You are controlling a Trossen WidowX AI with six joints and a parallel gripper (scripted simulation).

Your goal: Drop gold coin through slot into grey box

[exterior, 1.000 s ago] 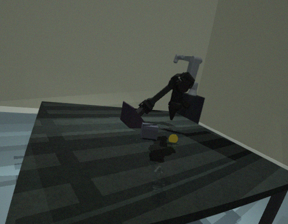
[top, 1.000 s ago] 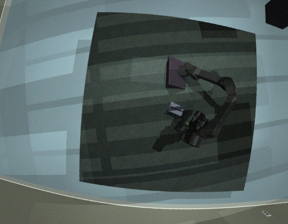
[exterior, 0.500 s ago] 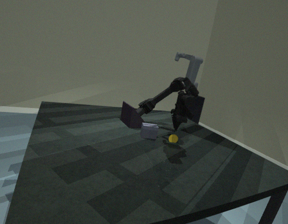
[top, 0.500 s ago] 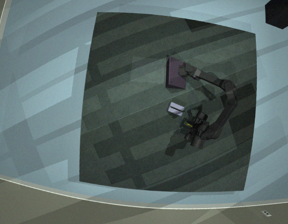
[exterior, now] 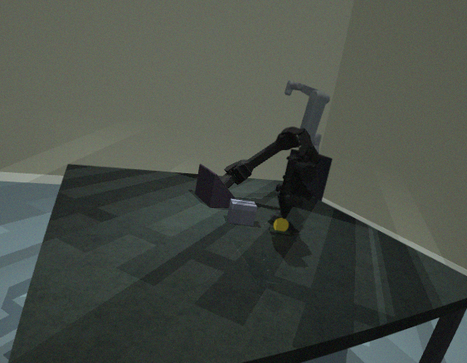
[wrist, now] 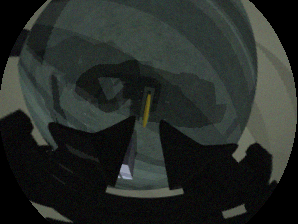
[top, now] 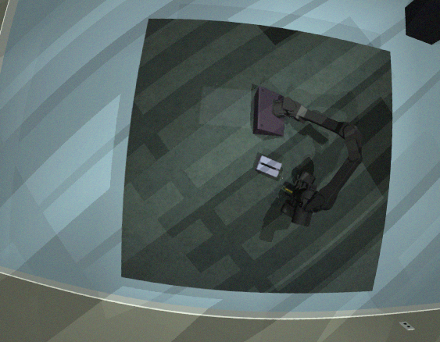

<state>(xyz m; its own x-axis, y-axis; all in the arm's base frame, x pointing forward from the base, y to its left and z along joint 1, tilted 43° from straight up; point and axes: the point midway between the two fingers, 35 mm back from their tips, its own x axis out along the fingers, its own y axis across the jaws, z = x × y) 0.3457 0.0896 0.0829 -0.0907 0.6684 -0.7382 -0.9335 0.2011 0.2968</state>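
My gripper tip is now 3 cm above the gold coin.
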